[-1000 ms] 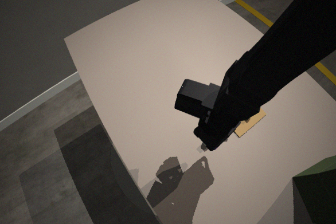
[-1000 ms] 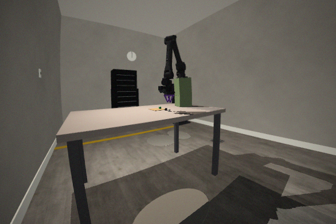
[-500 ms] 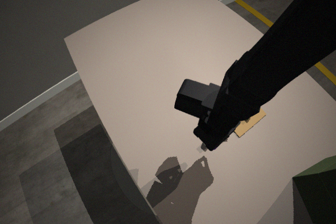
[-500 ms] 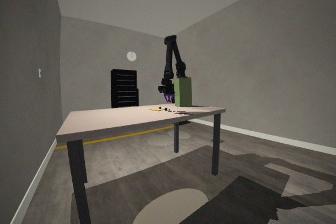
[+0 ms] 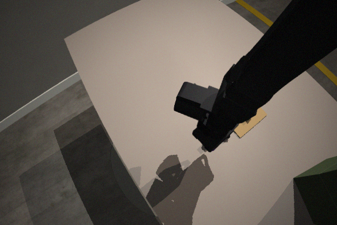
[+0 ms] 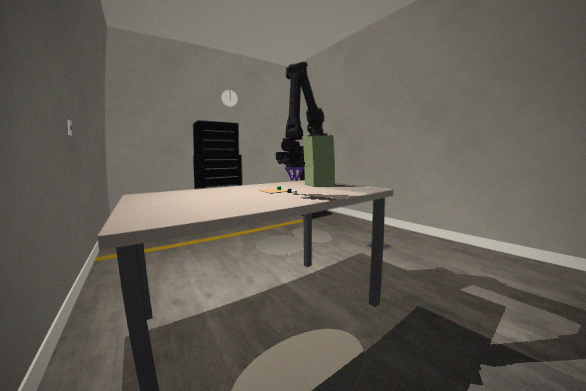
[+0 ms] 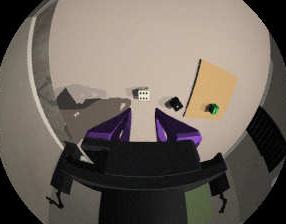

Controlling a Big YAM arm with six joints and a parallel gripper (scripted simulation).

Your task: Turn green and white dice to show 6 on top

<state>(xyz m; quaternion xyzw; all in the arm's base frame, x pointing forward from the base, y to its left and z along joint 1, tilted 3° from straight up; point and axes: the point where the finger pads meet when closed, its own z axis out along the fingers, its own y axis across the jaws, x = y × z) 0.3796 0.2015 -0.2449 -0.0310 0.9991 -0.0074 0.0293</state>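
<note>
The white die lies 7 cm below my hand. Round my hand: black die 2 cm behind, 7 cm to the right, 7 cm below; then tan mat 1 cm ahead, 17 cm to the right, 8 cm below; then green die 2 cm behind, 18 cm to the right, 7 cm below.
</note>
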